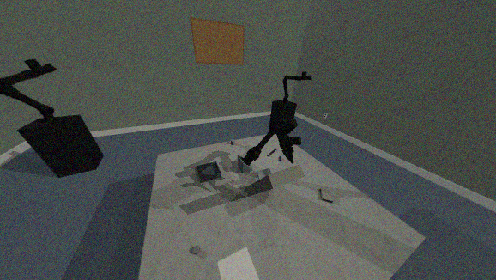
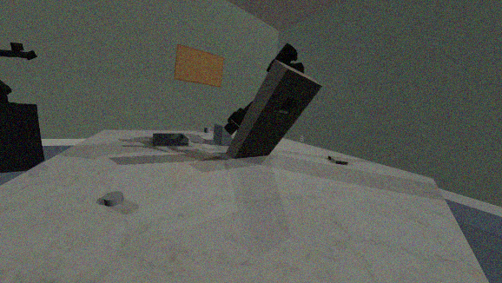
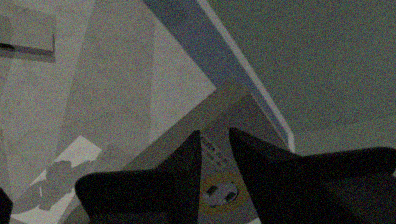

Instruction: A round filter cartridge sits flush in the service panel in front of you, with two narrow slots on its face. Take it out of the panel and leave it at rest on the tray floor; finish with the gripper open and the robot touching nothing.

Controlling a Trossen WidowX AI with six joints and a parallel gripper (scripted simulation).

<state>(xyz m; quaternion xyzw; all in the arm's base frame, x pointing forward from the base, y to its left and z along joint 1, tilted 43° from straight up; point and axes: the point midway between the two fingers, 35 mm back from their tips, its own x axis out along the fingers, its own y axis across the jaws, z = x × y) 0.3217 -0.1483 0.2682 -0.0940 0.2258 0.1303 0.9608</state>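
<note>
Now: the round filter cartridge 1 cm behind my gripper tip, 9 cm to the right of it and 7 cm below it. Round my gripper tip: service panel (5 cm behind, 9 cm to the right, 14 cm below); then flat piece (10 cm ahead, 28 cm to the left, 30 cm below); then dark square tray (45 cm behind, 34 cm to the right, 29 cm below).
</note>
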